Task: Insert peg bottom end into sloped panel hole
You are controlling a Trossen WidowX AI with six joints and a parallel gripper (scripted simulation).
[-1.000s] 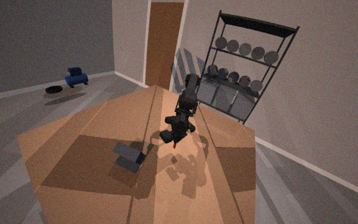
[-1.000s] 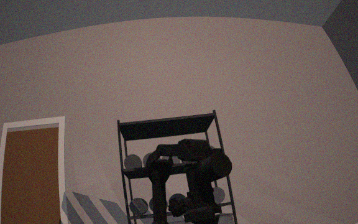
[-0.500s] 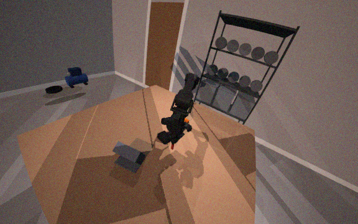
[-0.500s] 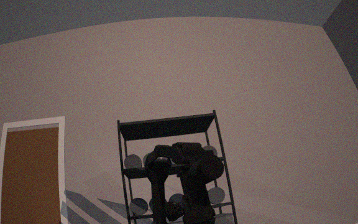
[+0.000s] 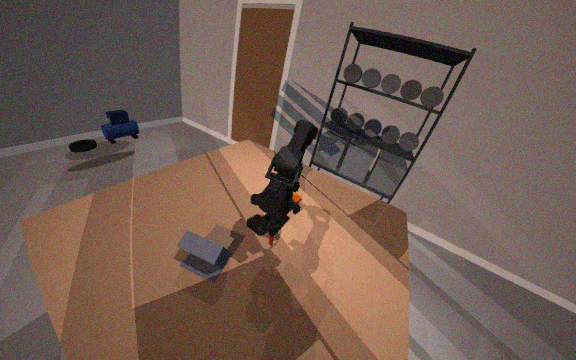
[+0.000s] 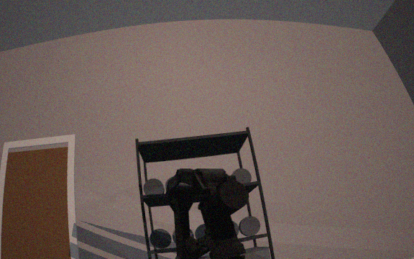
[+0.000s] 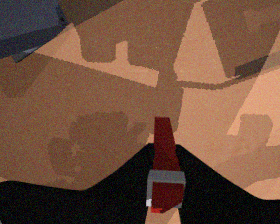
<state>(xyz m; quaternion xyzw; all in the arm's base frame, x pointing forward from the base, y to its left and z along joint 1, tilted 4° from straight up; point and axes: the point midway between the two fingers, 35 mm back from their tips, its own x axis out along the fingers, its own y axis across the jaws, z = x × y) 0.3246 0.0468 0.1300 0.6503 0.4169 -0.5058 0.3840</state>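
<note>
Right now the dark grey sloped panel is 120 mm ahead of my gripper tip, 170 mm to the right of it and 50 mm below it. The rest, counted from my gripper tip: red peg (20 mm above).
</note>
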